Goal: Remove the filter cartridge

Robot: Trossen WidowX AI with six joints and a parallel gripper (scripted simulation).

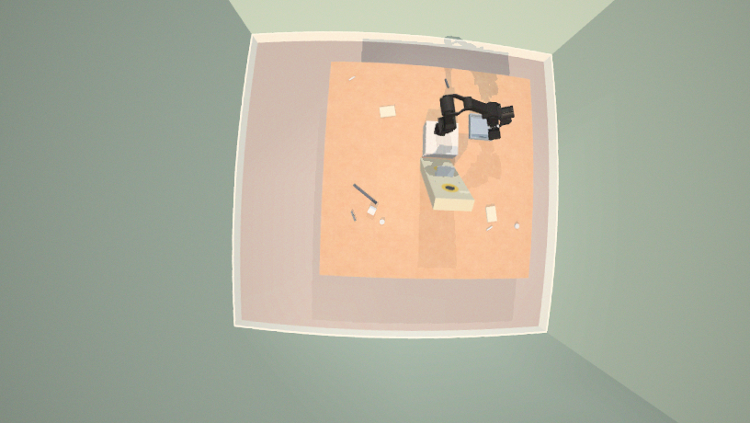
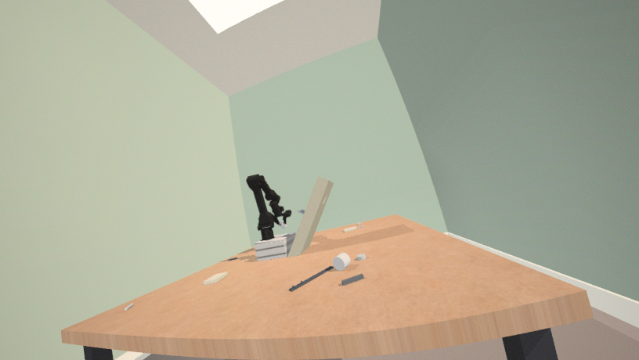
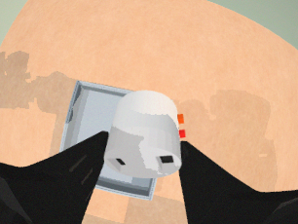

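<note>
The blue-grey tray lies 4 cm behind my gripper tip, 2 cm to the right of it and 14 cm below it. The rest, counted from my gripper tip: round filter cartridge right at my gripper tip.
</note>
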